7 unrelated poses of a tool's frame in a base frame.
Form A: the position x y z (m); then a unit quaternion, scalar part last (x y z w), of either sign.
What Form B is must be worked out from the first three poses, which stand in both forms.
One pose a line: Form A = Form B
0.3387 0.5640 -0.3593 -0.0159 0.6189 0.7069 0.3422 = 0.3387 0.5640 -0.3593 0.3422 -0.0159 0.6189 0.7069
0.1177 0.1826 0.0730 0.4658 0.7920 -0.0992 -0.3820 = 0.1177 0.1826 0.0730 0.3820 -0.4658 -0.7920 0.0992
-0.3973 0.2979 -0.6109 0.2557 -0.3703 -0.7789 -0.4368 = -0.3973 0.2979 -0.6109 0.4368 -0.2557 0.3703 0.7789
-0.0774 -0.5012 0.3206 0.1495 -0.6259 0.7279 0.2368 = -0.0774 -0.5012 0.3206 0.2368 0.1495 -0.6259 0.7279
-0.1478 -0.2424 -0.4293 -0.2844 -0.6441 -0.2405 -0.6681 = -0.1478 -0.2424 -0.4293 0.6681 0.2844 0.6441 0.2405
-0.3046 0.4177 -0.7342 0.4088 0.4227 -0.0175 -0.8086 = -0.3046 0.4177 -0.7342 0.8086 -0.4088 -0.4227 0.0175
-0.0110 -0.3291 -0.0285 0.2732 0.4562 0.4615 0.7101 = -0.0110 -0.3291 -0.0285 0.7101 0.2732 0.4562 0.4615
